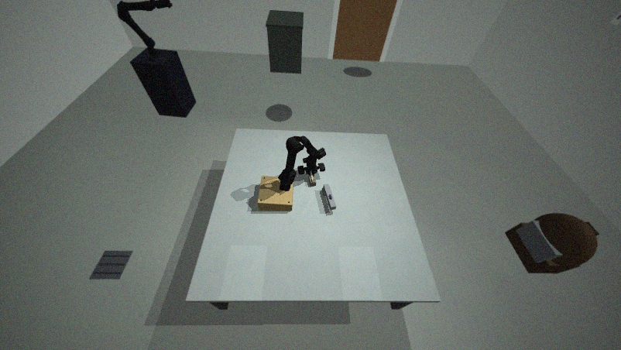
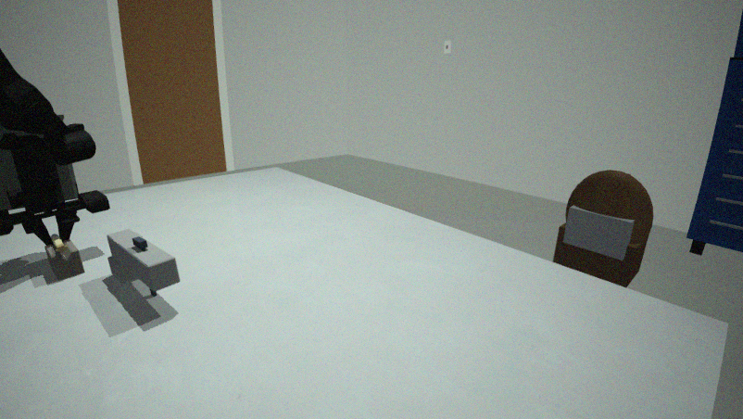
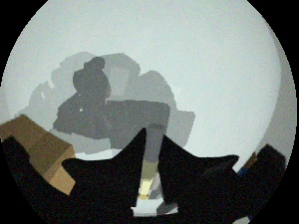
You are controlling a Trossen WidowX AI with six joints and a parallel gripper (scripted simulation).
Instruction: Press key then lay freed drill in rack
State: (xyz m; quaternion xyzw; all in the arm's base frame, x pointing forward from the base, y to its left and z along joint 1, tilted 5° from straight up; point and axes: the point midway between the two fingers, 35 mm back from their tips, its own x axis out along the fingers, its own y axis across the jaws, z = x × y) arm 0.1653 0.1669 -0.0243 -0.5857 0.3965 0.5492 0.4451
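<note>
Right now my gripper tip is 4 cm to the left of the drill, 4 cm below it and 1 cm short of it. Also, from my gripper tip: rack 5 cm to the right, 1 cm ahead, 1 cm above; then grey housing 19 cm to the right, 13 cm ahead, 4 cm above; then small blue key 22 cm to the right, 14 cm ahead, 4 cm above.
</note>
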